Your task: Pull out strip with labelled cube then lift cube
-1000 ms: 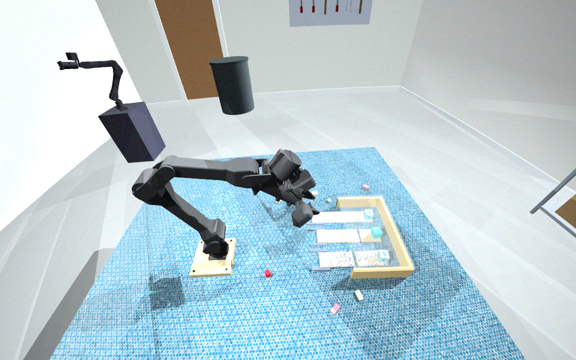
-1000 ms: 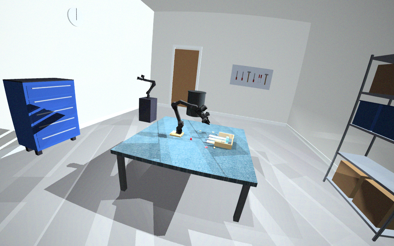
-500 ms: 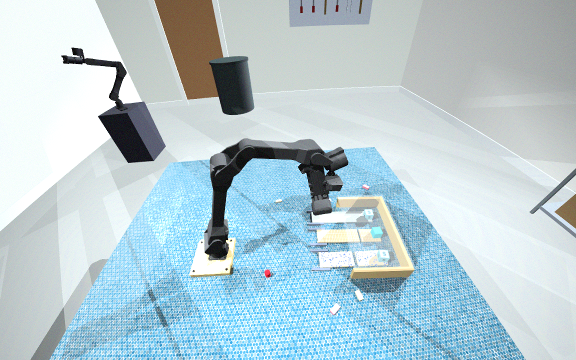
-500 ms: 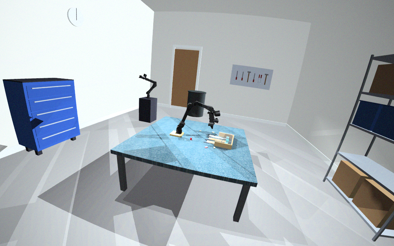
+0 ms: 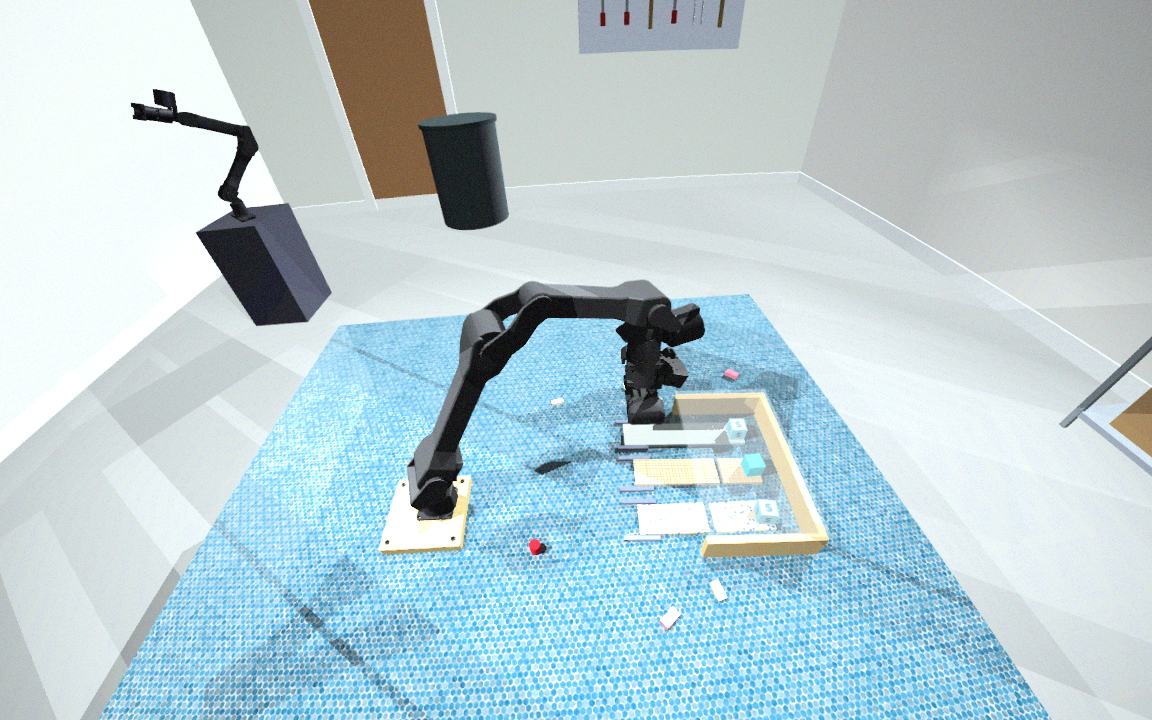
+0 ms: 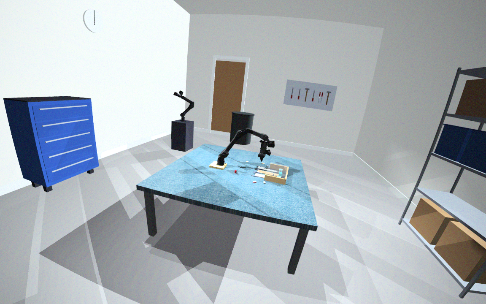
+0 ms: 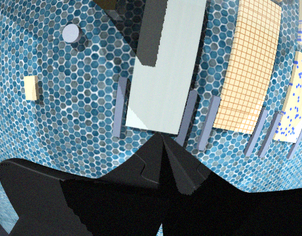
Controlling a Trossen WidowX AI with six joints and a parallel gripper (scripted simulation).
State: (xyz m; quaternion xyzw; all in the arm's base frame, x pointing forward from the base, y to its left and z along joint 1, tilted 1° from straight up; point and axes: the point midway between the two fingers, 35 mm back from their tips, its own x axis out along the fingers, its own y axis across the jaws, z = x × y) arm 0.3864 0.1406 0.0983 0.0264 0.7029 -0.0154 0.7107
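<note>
Right now the tan strip is 100 mm to the right of my gripper tip, 70 mm below it and 60 mm ahead of it. The rest, counted from my gripper tip: red piece (230 mm to the right, 210 mm behind, 60 mm below).
</note>
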